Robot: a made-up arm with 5 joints. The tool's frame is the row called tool.
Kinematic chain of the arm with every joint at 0, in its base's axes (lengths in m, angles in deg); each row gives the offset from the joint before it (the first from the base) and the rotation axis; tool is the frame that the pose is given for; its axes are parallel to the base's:
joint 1: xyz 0 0 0.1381 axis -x
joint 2: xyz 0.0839 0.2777 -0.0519 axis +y
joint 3: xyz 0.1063 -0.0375 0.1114 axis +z
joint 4: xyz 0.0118 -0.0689 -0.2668 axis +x
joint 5: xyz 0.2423 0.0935 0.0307 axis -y
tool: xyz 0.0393 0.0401 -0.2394
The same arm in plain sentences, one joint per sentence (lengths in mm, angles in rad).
The arm has five revolute joints in a row. What follows holds with every joint at zero, and every direction is one of the base frame's. The first joint lies 138.1 mm along +z from the base frame's origin and rotates about -x. The second joint lies 83.9 mm along +x and 277.7 mm along +y and 51.9 mm along -z from the first joint and rotates about +y. The third joint lies 106.3 mm along +x and 37.5 mm along -y and 111.4 mm along +z from the second joint and rotates about +z. The fourth joint lies 11.8 mm along +x and 68.9 mm along -y and 266.8 mm along -z from the third joint and rotates about +x. The fifth joint lies 242.3 mm along +x and 93.5 mm along +y and 30.7 mm along +z from the fourth joint and rotates about -y. The tool frame, which is the frame that the pose is given for, lies 39.3 mm along +x and 40.1 mm along +y and 239.4 mm along -z from the fifth joint; its axes are parallel to the base frame's.
